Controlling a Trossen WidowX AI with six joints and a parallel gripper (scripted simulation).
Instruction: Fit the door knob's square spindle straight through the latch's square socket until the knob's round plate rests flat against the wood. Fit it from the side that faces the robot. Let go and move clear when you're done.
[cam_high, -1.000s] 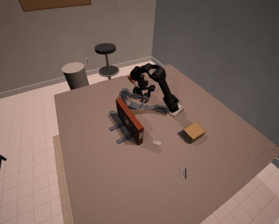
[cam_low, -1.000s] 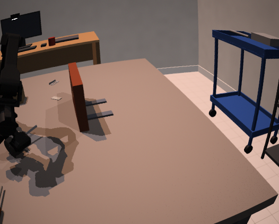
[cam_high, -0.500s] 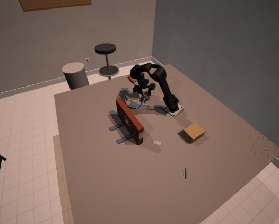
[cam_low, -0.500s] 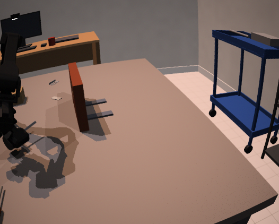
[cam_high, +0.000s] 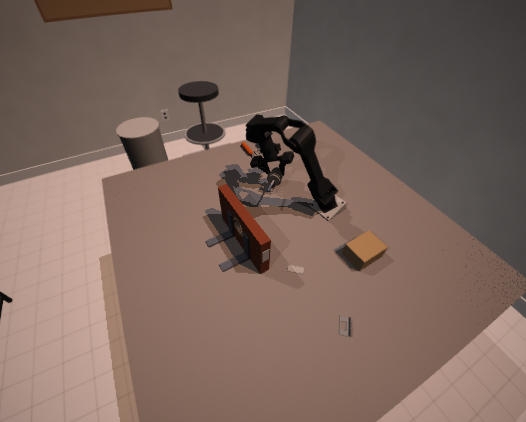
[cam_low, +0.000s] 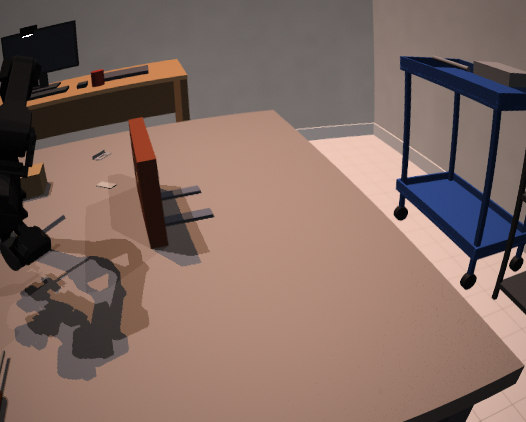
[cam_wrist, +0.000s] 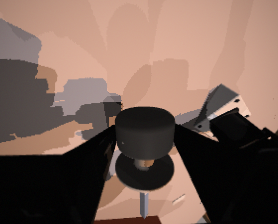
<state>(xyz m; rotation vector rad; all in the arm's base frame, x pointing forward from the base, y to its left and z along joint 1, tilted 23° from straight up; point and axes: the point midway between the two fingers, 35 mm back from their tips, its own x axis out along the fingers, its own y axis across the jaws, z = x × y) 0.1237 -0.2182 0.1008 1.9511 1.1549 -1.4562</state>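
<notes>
My gripper is now 26 cm to the right of the red-brown wooden door block, 23 cm short of it and 1 cm above it. The rest, counted from my hand: cardboard box (46 cm to the left, 17 cm behind, 7 cm below); then small white plate (43 cm to the left, 10 cm below, 9 cm ahead); then door knob (4 cm to the left, 2 cm below, 2 cm ahead).
</notes>
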